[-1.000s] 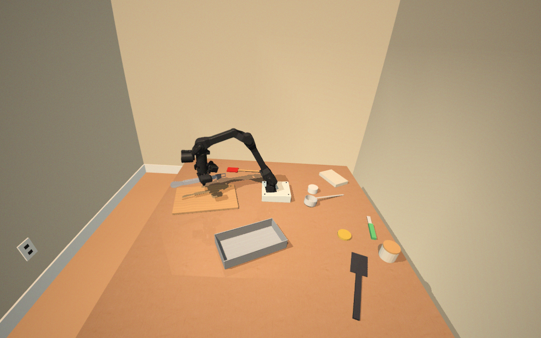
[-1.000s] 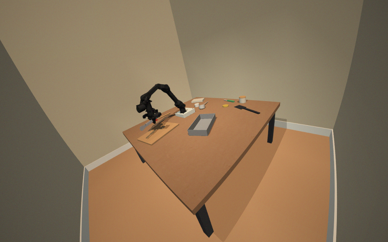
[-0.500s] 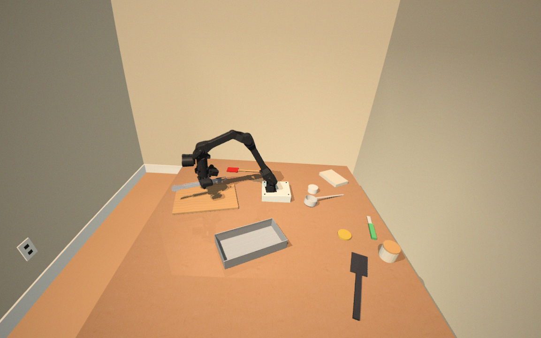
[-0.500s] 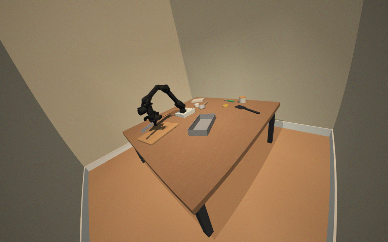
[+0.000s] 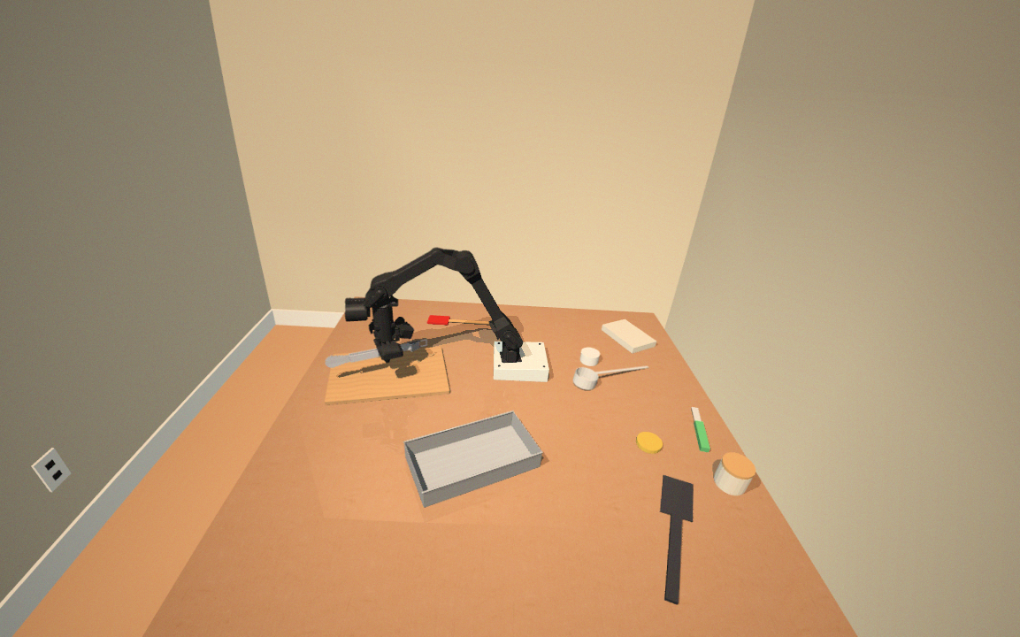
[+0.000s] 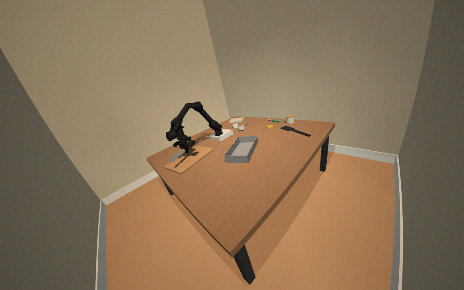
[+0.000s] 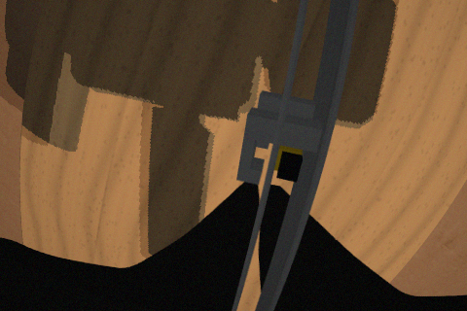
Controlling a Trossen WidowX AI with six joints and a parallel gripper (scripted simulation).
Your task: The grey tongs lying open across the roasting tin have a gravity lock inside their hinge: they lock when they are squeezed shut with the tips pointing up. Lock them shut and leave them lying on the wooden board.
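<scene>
The wooden board is 40 mm below my gripper tip. From my gripper tip the other things lie so: yellow disc: 730 mm to the left, 350 mm ahead, 40 mm below; grey roasting tin: 370 mm ahead, 240 mm to the left, 30 mm below; red-handled spatula: 330 mm behind, 230 mm to the left, 50 mm below.
</scene>
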